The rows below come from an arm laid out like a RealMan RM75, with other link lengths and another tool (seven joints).
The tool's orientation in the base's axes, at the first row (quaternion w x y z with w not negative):
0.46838 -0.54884 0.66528 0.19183
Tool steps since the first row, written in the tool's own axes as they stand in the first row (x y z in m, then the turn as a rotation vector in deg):
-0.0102 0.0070 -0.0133 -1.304 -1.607 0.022
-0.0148 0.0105 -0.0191 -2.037 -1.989 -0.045
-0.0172 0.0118 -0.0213 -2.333 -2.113 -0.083
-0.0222 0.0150 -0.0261 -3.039 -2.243 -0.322
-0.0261 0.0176 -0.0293 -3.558 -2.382 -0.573
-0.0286 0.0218 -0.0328 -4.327 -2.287 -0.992
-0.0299 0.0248 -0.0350 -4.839 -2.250 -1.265
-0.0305 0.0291 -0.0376 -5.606 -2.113 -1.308
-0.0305 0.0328 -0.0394 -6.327 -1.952 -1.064
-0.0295 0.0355 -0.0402 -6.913 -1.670 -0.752
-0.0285 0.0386 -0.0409 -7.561 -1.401 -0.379
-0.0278 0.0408 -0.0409 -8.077 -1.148 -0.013
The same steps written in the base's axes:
-0.0123 -0.0023 0.0132 1.418 0.214 1.493
-0.0180 -0.0031 0.0189 1.707 0.443 2.235
-0.0202 -0.0031 0.0217 1.792 0.536 2.533
-0.0253 -0.0030 0.0274 1.783 0.699 3.272
-0.0292 -0.0025 0.0315 1.784 0.746 3.863
-0.0346 -0.0024 0.0342 1.493 0.878 4.684
-0.0382 -0.0024 0.0356 1.326 0.962 5.234
-0.0433 -0.0027 0.0362 1.152 1.396 5.859
-0.0474 -0.0029 0.0362 1.076 2.032 6.299
-0.0501 -0.0032 0.0350 0.924 2.686 6.563
-0.0532 -0.0033 0.0337 0.807 3.417 6.852
-0.0551 -0.0029 0.0326 0.706 4.065 7.038

